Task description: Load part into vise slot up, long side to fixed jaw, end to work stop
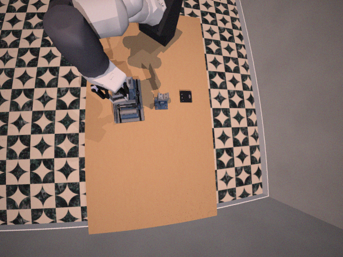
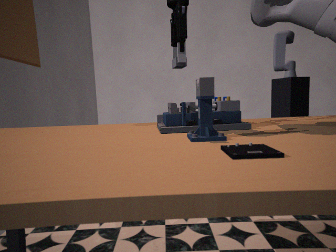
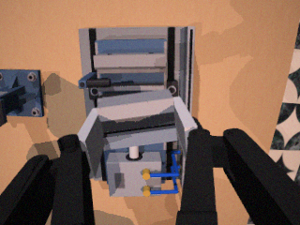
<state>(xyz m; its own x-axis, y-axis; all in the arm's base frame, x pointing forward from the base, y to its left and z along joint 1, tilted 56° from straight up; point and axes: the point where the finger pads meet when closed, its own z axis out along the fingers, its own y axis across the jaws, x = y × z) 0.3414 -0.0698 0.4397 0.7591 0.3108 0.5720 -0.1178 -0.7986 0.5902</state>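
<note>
The fixed jaw lies 4 cm ahead of my hand, 1 cm to the left of it and 18 cm below it. Also, from my hand: work stop (2 cm ahead, 6 cm to the left, 17 cm below); part (2 cm below); air cylinder rod (8 cm behind, 4 cm to the left, 18 cm below).
</note>
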